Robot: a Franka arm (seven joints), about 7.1 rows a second.
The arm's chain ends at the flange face. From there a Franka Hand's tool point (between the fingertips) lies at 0.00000 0.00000 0.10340 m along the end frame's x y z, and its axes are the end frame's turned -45 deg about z.
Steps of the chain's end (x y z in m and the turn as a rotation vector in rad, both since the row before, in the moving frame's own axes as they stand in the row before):
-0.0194, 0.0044, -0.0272, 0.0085, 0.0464, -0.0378
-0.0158, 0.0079, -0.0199, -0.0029, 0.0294, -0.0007
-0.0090, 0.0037, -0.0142, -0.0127, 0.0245, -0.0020
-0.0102, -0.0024, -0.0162, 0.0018, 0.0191, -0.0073
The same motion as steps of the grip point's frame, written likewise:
-0.0128, -0.0079, -0.0273, -0.0268, 0.0388, -0.0378
-0.0148, -0.0032, -0.0199, -0.0228, 0.0187, -0.0007
-0.0081, -0.0010, -0.0142, -0.0263, 0.0083, -0.0020
-0.0040, -0.0077, -0.0162, -0.0122, 0.0148, -0.0073

